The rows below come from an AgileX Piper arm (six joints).
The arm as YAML. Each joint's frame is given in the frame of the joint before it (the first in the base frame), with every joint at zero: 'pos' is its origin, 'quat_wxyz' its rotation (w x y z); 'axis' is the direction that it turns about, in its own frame. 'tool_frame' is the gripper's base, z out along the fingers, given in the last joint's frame.
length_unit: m
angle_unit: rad
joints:
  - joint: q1
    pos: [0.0, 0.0, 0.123]
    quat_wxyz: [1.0, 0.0, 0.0, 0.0]
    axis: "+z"
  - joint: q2
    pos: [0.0, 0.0, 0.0]
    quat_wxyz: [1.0, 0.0, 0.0, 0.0]
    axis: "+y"
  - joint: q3
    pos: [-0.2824, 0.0, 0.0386]
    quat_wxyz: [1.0, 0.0, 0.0, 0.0]
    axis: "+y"
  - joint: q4
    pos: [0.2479, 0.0, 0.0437]
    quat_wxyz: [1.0, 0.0, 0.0, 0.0]
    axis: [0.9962, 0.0, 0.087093]
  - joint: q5
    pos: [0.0, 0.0, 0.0]
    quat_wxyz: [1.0, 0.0, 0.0, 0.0]
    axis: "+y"
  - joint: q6
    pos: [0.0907, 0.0, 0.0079]
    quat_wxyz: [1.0, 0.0, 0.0, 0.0]
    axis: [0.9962, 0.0, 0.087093]
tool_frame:
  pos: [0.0, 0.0, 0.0]
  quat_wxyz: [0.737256, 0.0, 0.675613, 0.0]
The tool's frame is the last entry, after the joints.
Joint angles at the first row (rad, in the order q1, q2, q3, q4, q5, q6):
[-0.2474, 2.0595, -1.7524, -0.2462, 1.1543, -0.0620]
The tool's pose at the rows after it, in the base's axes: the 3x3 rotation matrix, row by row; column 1 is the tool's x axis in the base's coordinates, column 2 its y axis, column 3 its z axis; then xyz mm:
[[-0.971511 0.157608 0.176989], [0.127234 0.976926 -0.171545], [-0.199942 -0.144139 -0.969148]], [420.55 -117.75 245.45]
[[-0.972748 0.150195 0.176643], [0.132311 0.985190 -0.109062], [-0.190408 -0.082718 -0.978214]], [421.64 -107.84 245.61]
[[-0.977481 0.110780 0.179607], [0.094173 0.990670 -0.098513], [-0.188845 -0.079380 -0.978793]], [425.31 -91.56 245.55]
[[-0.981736 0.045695 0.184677], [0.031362 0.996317 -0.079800], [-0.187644 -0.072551 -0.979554]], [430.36 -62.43 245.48]
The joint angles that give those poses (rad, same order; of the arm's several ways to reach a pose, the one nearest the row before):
[-0.2474, 2.0579, -1.8007, -0.1330, 1.1870, -0.0656]
[-0.2369, 2.0579, -1.8047, -0.0692, 1.2065, -0.0754]
[-0.1993, 2.0579, -1.8047, -0.0653, 1.2082, -0.0784]
[-0.1326, 2.0579, -1.8046, -0.0585, 1.2101, -0.0784]

